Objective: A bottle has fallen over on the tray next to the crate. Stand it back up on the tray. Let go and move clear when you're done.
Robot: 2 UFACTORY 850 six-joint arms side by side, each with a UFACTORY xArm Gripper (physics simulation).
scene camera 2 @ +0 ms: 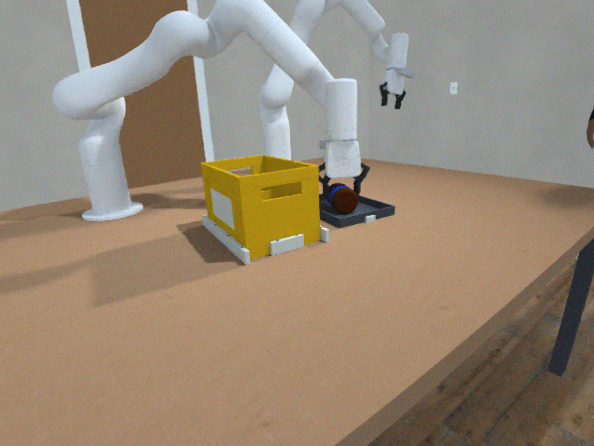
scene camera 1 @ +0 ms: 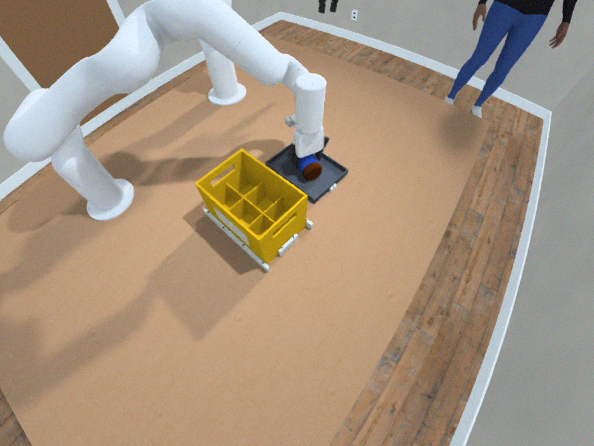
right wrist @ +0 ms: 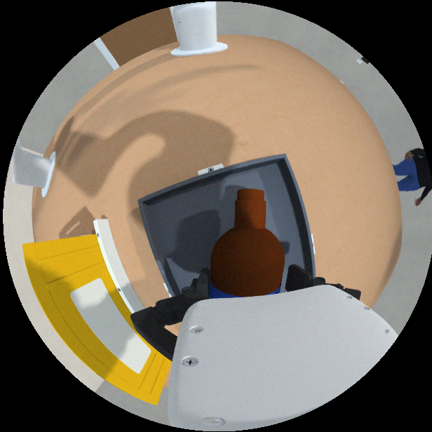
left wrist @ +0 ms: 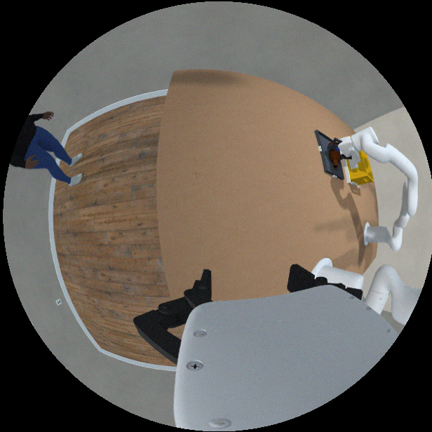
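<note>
The brown bottle with a blue label (scene camera 1: 311, 170) (scene camera 2: 345, 200) (left wrist: 334, 159) (right wrist: 247, 255) lies on its side on the dark grey tray (scene camera 1: 336, 172) (scene camera 2: 382, 210) (right wrist: 162, 225). Its base faces scene camera 2; its neck points up the picture in the right wrist view. My right gripper (scene camera 1: 308, 158) (scene camera 2: 342, 193) (right wrist: 250, 280) is low over the tray, open, with one finger on each side of the bottle's body; the right wrist view shows a gap at the right finger. My left gripper (scene camera 1: 328, 9) (scene camera 2: 391, 106) (left wrist: 252, 280) is open and empty, high up and far from the tray.
The yellow crate (scene camera 1: 267, 246) (scene camera 2: 280, 220) (left wrist: 365, 176) (right wrist: 52, 300) with empty compartments stands close beside the tray. White stops (scene camera 1: 288, 244) (scene camera 2: 286, 244) line its foot. Small white blocks (scene camera 1: 333, 187) (scene camera 2: 370, 218) sit at the tray's edges. A person (scene camera 1: 505, 50) (left wrist: 45, 150) stands beyond the table.
</note>
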